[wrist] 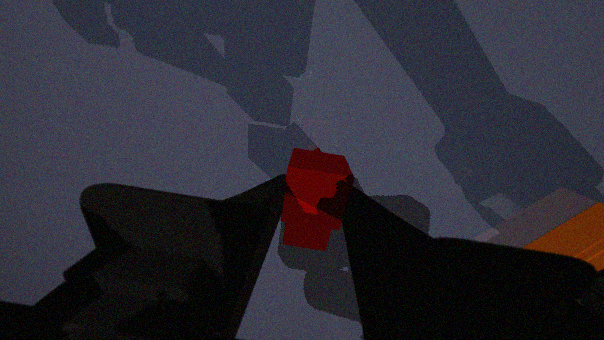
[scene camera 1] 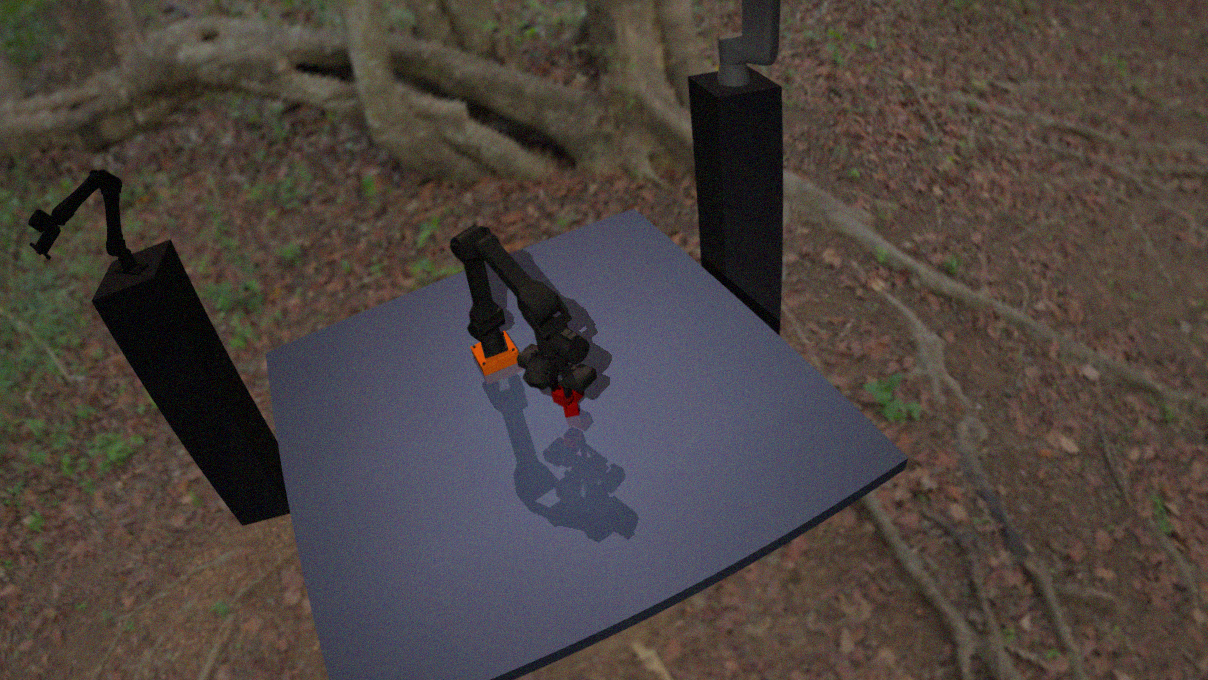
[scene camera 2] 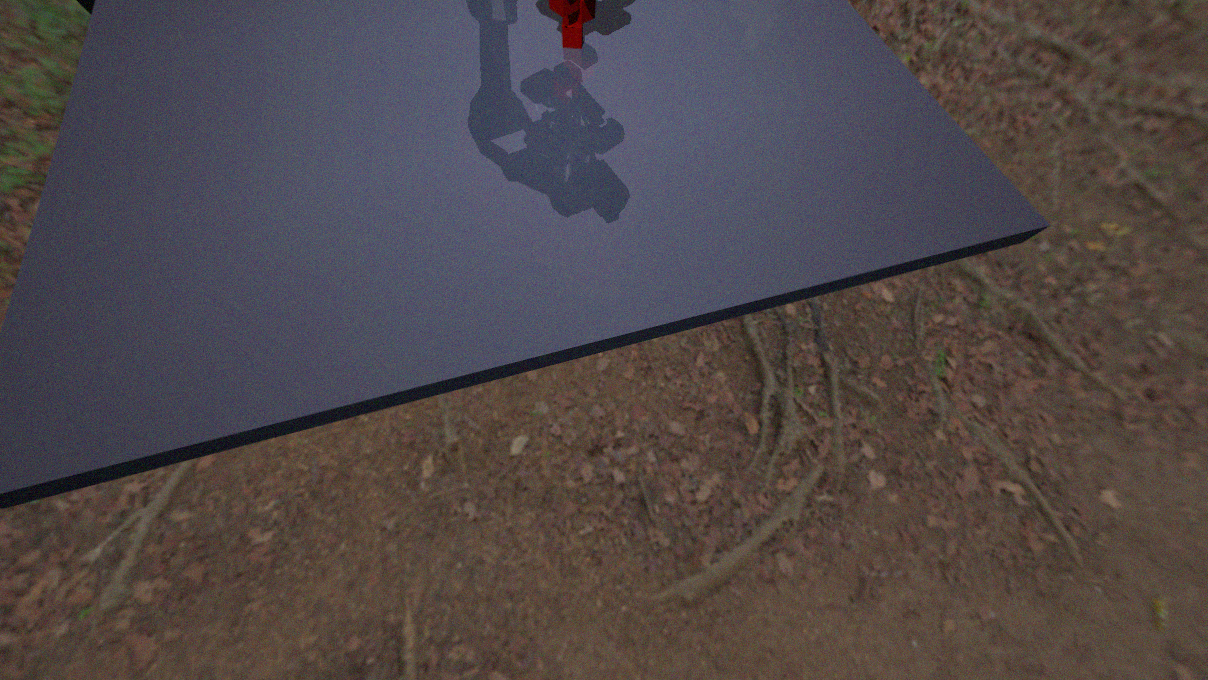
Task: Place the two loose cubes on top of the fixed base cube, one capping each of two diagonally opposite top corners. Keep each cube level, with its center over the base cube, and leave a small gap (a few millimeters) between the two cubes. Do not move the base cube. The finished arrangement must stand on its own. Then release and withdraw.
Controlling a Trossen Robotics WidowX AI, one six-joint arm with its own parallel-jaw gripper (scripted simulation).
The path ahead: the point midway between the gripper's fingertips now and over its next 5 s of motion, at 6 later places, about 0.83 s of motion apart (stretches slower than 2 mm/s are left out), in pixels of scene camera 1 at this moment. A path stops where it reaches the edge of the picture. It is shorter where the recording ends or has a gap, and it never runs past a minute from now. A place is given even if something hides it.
My gripper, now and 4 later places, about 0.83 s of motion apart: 562,394; 562,401; 560,391; 557,381; 585,355
